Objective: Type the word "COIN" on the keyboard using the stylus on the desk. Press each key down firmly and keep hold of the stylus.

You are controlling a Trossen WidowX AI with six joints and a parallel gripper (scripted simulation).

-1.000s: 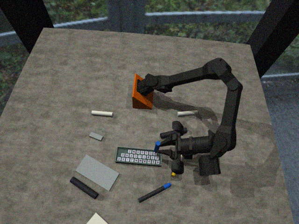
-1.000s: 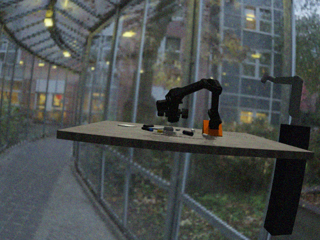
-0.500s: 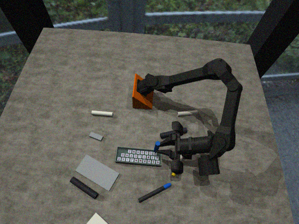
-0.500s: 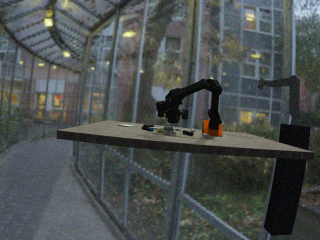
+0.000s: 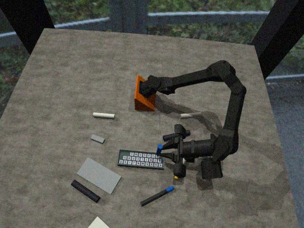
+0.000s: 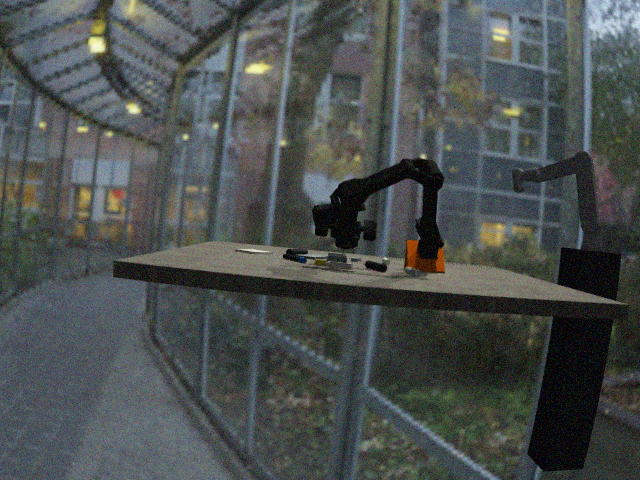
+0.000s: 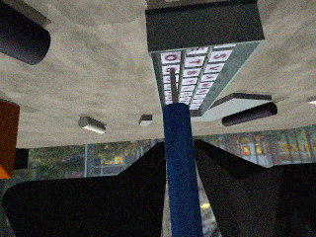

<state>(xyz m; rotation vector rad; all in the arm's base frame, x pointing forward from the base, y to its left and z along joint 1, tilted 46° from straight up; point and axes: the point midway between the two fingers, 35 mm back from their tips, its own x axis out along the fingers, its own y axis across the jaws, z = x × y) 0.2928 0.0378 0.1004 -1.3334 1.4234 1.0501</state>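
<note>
My gripper tip is 10 cm to the right of the yellow-tipped marker, 7 cm above it and 4 cm short of it. Round my gripper tip: stylus tip 5 cm below; blue-capped pen 14 cm ahead, 7 cm below, 3 cm to the left; blue stylus 1 cm below.
</note>
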